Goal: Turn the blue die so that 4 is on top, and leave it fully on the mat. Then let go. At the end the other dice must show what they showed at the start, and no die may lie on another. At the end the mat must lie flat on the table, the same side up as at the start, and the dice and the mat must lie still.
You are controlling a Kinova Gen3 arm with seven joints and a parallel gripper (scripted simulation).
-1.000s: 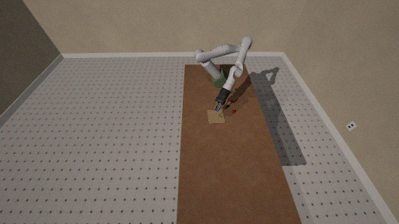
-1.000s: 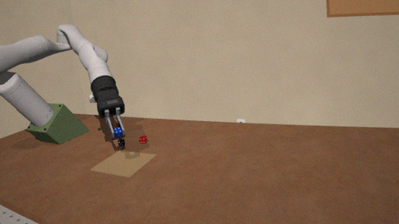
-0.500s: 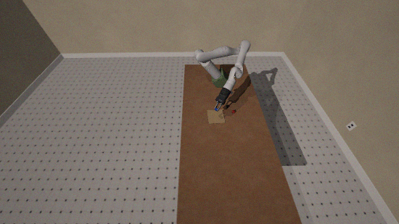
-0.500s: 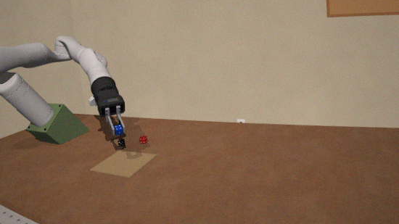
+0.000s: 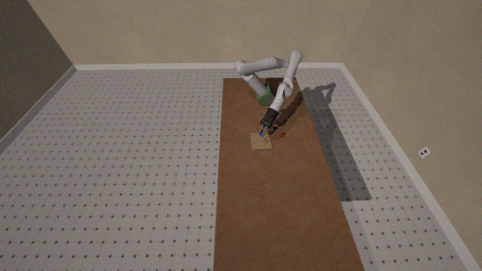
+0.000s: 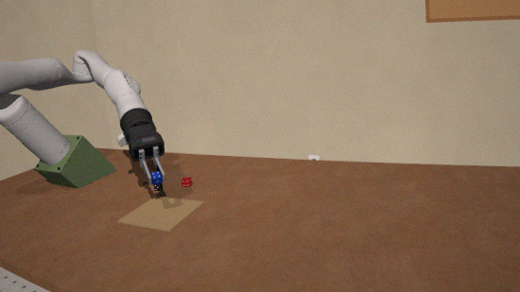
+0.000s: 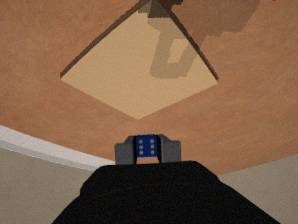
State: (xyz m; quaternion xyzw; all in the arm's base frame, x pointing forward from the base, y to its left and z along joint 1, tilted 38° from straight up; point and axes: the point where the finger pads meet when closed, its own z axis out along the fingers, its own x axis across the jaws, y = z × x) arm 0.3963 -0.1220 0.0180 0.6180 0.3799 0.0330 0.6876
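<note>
The tan mat lies 9 cm below my hand. Also, from my hand: red die 16 cm to the left, 8 cm below, 1 cm behind; blue die 1 cm to the right, 1 cm below, 1 cm ahead; black die 12 cm to the left, 8 cm below, 8 cm behind.
</note>
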